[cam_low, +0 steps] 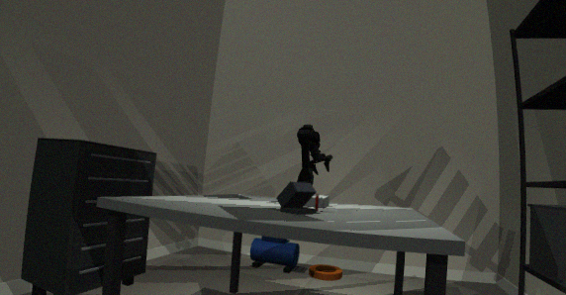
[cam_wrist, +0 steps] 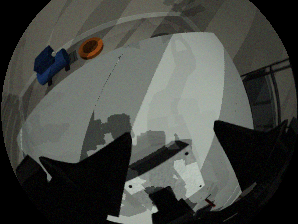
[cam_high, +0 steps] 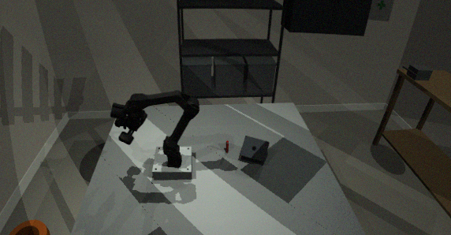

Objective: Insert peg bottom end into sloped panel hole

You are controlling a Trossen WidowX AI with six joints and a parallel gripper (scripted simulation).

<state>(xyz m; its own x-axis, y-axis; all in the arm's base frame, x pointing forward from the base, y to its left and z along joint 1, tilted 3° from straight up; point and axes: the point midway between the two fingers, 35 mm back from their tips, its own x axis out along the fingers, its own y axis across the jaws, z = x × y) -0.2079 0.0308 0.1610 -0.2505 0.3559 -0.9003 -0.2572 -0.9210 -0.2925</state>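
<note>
My gripper tip is 48 cm short of the red round peg, 12 cm to the right of it and 14 cm above it. From my gripper tip the other things lie so: sloped panel: 63 cm ahead, 7 cm to the left, 12 cm below.
</note>
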